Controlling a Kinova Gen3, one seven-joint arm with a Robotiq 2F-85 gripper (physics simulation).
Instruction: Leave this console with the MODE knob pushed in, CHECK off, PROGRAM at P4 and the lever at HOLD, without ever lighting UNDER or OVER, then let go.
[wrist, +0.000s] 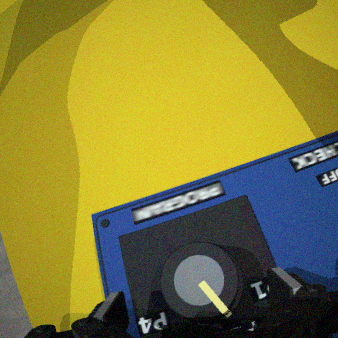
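Observation:
The round PROGRAM knob (199, 280) has a grey cap and a pale yellow pointer, which points down and right, between the P4 label (152, 323) and the partly covered P1 label (260, 290). The label at the pointer's tip is mostly hidden. My gripper (196, 296) is open, with one finger on each side of the knob and nothing held; I cannot tell whether the fingers touch it. The CHECK label (316, 156) and part of its OFF label (330, 177) show at the right edge. The CHECK switch, MODE knob, lever and UNDER and OVER lights do not show.
The blue console (305, 220) fills the lower right, its top edge slanting up to the right. The dark PROGRAM plate (145, 250) surrounds the knob. A yellow surface (175, 100) with darker shadow shapes lies beyond the console. A grey surface (9, 300) shows at the lower left.

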